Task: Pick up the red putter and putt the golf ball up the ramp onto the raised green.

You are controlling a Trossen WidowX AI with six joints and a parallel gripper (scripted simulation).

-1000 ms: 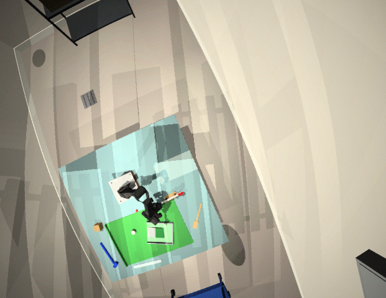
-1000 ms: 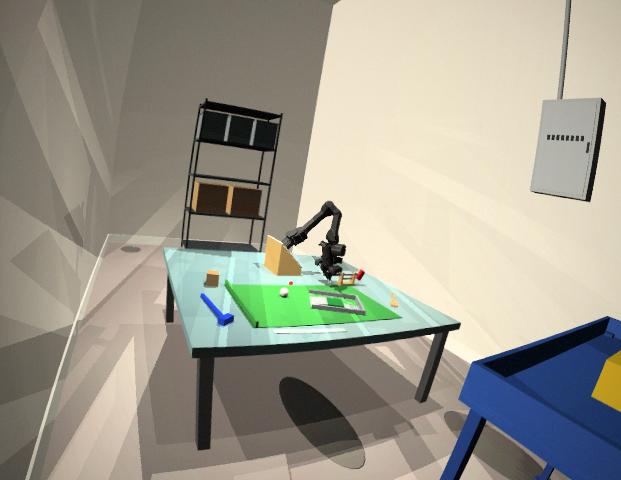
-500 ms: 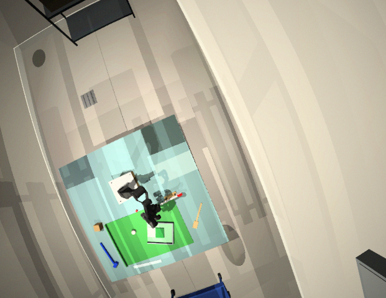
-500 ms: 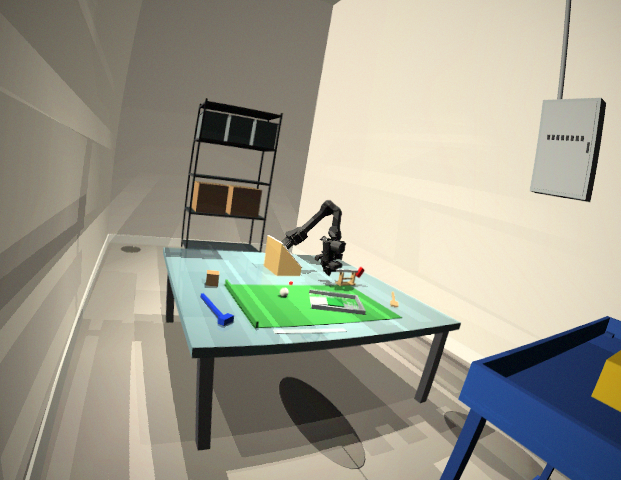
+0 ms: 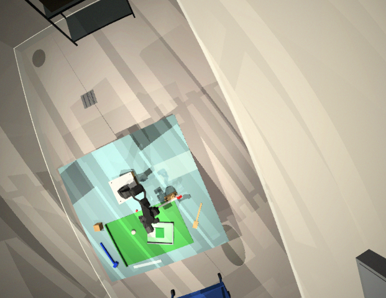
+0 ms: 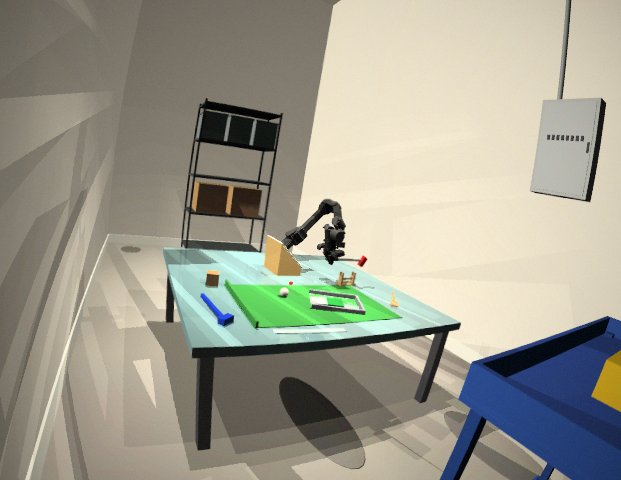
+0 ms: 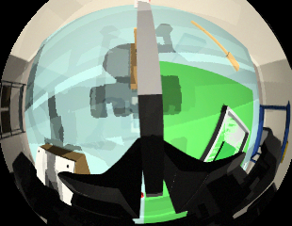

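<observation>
Right now the red putter is 110 mm to the left of my gripper tip, 30 mm above it and 10 mm ahead of it. Also, from my gripper tip: white golf ball (360 mm to the right, 110 mm ahead, 100 mm below); then wooden stand (130 mm to the left, 90 mm below, 10 mm ahead); then green mat (260 mm to the right, 210 mm ahead, 120 mm below).
</observation>
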